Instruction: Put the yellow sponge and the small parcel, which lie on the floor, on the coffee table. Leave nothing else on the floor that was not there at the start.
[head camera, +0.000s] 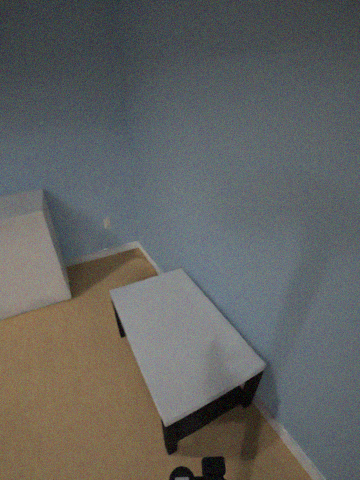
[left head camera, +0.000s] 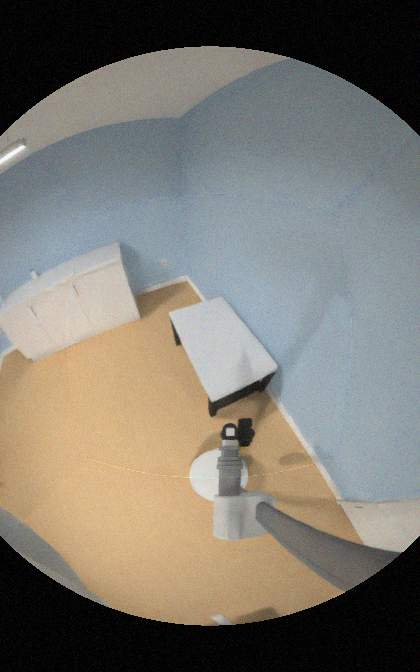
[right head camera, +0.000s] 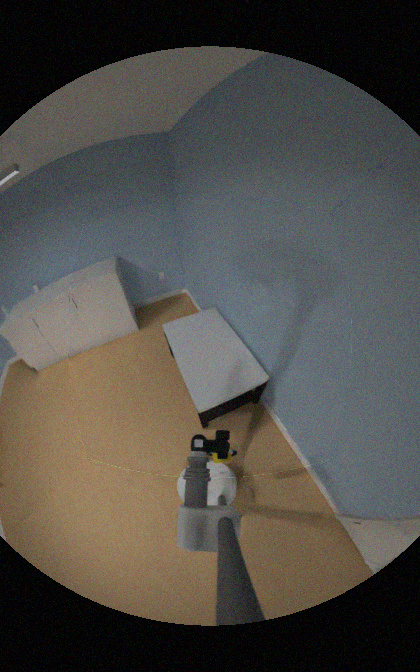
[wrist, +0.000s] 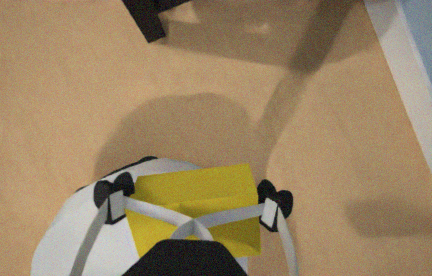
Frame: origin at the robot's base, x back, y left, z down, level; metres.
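Seen in the pictures: gripper, fingertip midpoint: (wrist: 196, 191).
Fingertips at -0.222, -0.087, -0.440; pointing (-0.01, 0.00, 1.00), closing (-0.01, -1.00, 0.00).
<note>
A point is followed by its place in that frame, as x, y, z.
The yellow sponge (wrist: 195, 182) {-0.236, -0.086, -0.467} (right head camera: 217, 458) is between the two fingertips of my gripper (wrist: 196, 191) {-0.222, -0.087, -0.440}, which is shut on it. It is held in front of the round white base, above the floor; a small yellow edge of it shows in the left head view. The coffee table (head camera: 180, 335) {-0.932, -0.003, -0.422} (left head camera: 215, 345) (right head camera: 210, 355), with a pale top and dark legs, stands ahead of the gripper along the blue wall. One dark leg of it shows at the top of the wrist view. No object shows on its top. The small parcel does not show in these views.
A white cabinet (head camera: 30, 260) {-1.534, 1.149, -0.504} (left head camera: 95, 300) (right head camera: 95, 310) stands at the left against the far wall. The blue wall with its white skirting (wrist: 405, 75) {-0.457, -0.599, -0.014} runs along the right side. My round white base (left head camera: 202, 475) (wrist: 65, 240) {-0.061, 0.144, -0.186} is below the arm. A pale panel (left head camera: 385, 525) is at the lower right.
</note>
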